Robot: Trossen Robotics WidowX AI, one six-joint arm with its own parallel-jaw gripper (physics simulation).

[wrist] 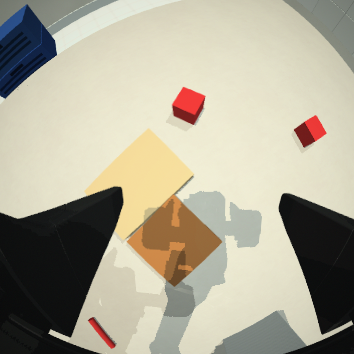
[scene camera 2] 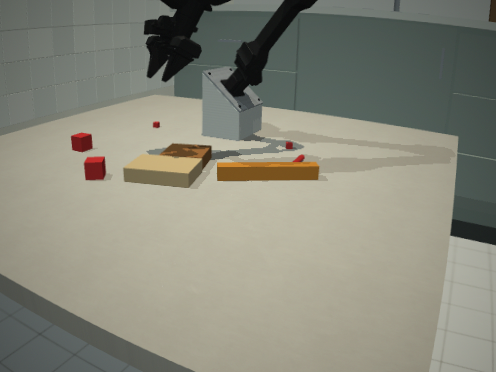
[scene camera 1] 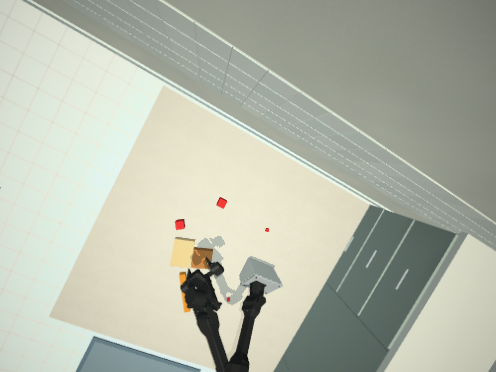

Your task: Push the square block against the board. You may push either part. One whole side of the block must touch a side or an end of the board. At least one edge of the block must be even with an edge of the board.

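Seen in the pictures: gripper, between the fingertips: (wrist: 204,198) (scene camera 2: 155,79) (scene camera 1: 197,263); arm's base, origin of its link: (scene camera 2: 232,88) (scene camera 1: 258,284).
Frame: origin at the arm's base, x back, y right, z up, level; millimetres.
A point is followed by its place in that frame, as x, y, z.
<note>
The brown square block (scene camera 1: 202,257) {-297, -43, -106} (scene camera 2: 187,150) {-294, -58, -106} (wrist: 174,241) {-295, -52, -106} lies flat alongside the pale yellow board (scene camera 1: 182,252) {-401, -65, -106} (scene camera 2: 162,164) {-406, -75, -106} (wrist: 140,175) {-404, -58, -106}. One side of the block runs along a long side of the board; they look in contact, though a hairline gap cannot be ruled out. In the wrist view, the block's left corner lies close to the board's bottom corner, and their lower-left edges look nearly even. My gripper (scene camera 1: 198,267) {-339, -4, 64} (scene camera 2: 157,79) {-339, -4, 64} (wrist: 204,198) {-339, -4, 64} is open and empty, raised above the table. Its shadow falls on the block. In scene camera 1 the arm stands just in front of the block.
An orange bar (scene camera 1: 186,302) (scene camera 2: 267,171) {-293, -270, -117} lies near the board. Two red cubes (scene camera 1: 180,224) {-482, 64, -98} (scene camera 1: 221,203) {-358, 257, -98} stand beyond it. Tiny red cubes (scene camera 2: 156,124) {-65, 238, -127} (scene camera 2: 289,145) {-47, -210, -127} and a red rod (scene camera 2: 298,159) {-154, -282, -125} (wrist: 102,333) {-156, -274, -127} lie about. The grey arm base (scene camera 1: 260,272) {-26, 64, 6} (scene camera 2: 220,110) {-62, 0, -56} stands right of the block.
</note>
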